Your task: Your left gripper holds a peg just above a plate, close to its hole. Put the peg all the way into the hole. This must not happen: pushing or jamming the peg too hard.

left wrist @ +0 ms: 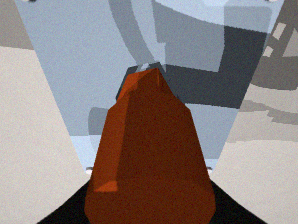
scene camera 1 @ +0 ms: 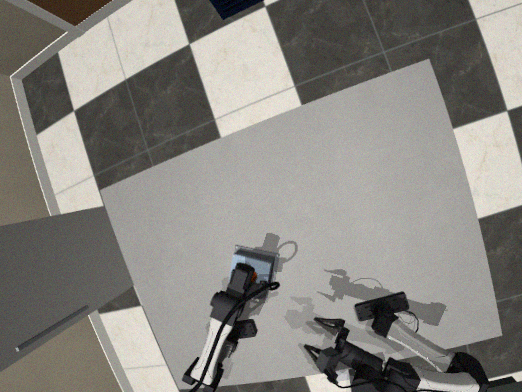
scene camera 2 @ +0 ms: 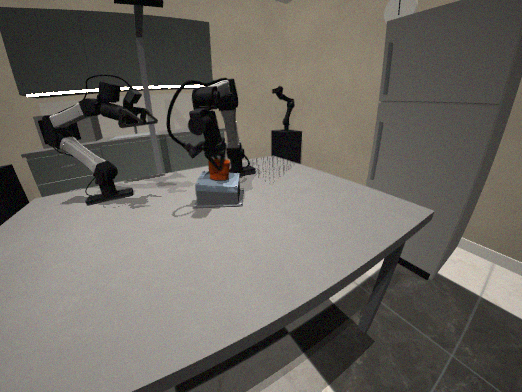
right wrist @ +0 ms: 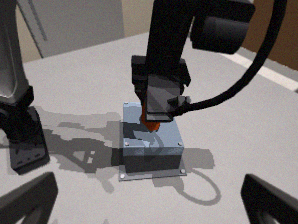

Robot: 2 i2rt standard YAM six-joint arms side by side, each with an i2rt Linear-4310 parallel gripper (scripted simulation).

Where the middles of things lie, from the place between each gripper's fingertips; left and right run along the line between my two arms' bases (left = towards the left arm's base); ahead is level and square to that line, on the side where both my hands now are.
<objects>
I see my left gripper (scene camera 2: 220, 167) 1 cm past the light blue plate (left wrist: 208, 61), 1 cm to the left of it and 7 cm above it. Round my left hand: orange peg (left wrist: 149, 157) 2 cm below.
My right gripper (scene camera 1: 309, 332) is now 220 mm to the right of the orange peg, 190 mm above it and 140 mm short of it. From my right hand the other things lie so: light blue plate (240 mm below, 220 mm to the left, 130 mm ahead).
</objects>
